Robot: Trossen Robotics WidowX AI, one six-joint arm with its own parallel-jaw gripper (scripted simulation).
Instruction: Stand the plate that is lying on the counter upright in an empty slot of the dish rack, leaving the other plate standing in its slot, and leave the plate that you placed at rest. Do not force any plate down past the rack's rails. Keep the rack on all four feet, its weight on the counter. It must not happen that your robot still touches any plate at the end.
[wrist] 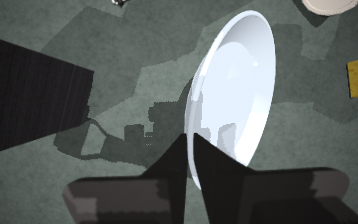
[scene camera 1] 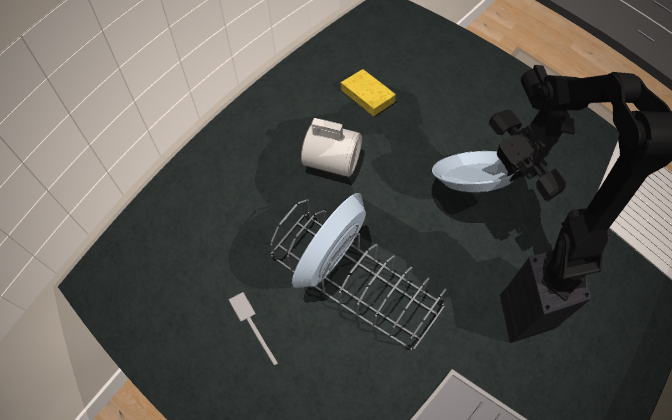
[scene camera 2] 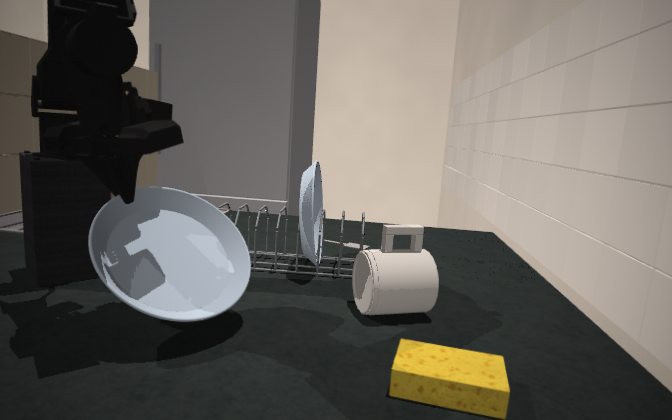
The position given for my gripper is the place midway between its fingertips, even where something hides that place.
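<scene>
White mug (scene camera 1: 322,150) and a pale blue plate (scene camera 1: 346,220) visible; also visible, a pale blue plate (scene camera 2: 169,254), with the mug (scene camera 2: 388,281) again. My gripper (scene camera 1: 510,179) appears as well, likewise my gripper (scene camera 2: 127,202) and my gripper (wrist: 189,138).
</scene>
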